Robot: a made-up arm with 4 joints.
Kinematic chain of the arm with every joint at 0, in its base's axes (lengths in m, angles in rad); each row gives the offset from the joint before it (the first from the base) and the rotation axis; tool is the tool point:
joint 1: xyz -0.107 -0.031 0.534 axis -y
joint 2: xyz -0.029 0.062 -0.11 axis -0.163 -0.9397 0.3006
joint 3: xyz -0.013 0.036 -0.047 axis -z
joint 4: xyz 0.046 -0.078 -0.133 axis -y
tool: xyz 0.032 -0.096 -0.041
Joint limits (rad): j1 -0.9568..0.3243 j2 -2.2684..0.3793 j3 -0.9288..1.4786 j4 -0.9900..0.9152
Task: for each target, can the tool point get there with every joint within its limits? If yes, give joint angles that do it. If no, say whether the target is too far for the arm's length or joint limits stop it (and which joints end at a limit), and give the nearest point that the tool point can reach.
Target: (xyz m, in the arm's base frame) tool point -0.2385 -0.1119 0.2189
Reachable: yes | joints -0.3727 -0.0038 0.1116 -0.4893
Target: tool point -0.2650 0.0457 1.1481
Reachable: no: too far | nearest point -0.2420 0.0706 0.7766 | short by 0.373 m
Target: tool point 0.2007 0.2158 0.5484
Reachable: no: joint limits stop it (at a limit: joint 1, joint 2, joint 3, joint 4) | nearest point 0.1562 0.0566 0.3955 | short by 0.225 m
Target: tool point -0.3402 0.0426 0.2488
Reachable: yes | joints 0.0934 -1.5413 -0.5606 -0.2588
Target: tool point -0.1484 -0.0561 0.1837
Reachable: yes | joints -0.1696 -0.3810 -0.3861 0.4494
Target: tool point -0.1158 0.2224 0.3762
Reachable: no: joint limits stop it (at a limit: joint 1, joint 2, joint 3, joint 4) | nearest point -0.2886 0.1490 0.2905 | short by 0.206 m
